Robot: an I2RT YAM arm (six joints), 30 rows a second.
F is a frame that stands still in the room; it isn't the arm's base.
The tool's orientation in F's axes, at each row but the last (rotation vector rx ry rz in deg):
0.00, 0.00, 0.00
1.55, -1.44, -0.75
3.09, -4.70, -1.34
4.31, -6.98, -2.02
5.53, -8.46, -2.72
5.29, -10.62, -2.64
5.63, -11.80, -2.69
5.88, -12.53, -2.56
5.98, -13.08, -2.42
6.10, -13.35, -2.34
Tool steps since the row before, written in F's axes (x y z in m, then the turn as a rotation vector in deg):
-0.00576, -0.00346, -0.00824, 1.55, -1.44, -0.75
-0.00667, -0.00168, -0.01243, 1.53, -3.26, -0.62
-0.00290, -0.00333, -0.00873, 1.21, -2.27, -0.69
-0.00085, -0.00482, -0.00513, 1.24, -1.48, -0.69
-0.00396, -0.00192, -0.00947, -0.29, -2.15, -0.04
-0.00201, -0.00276, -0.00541, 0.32, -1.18, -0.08
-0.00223, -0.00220, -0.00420, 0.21, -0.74, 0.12
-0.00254, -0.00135, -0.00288, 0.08, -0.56, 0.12
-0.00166, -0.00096, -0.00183, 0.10, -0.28, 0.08
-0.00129, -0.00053, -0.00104, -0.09, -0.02, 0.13
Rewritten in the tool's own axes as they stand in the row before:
-0.00576, -0.00346, -0.00824, 1.55, -1.44, -0.75
-0.00695, -0.00210, -0.01221, 1.56, -3.26, -0.57
-0.00351, -0.00386, -0.00827, 1.21, -2.28, -0.67
-0.00127, -0.00522, -0.00462, 1.21, -1.49, -0.73
-0.00518, -0.00301, -0.00855, -0.18, -2.15, 0.20
-0.00281, -0.00334, -0.00468, 0.36, -1.17, -0.03
-0.00290, -0.00270, -0.00343, 0.27, -0.72, 0.14
-0.00302, -0.00173, -0.00211, 0.13, -0.54, 0.15
-0.00197, -0.00120, -0.00130, 0.13, -0.27, 0.08
-0.00146, -0.00068, -0.00065, -0.06, -0.01, 0.15

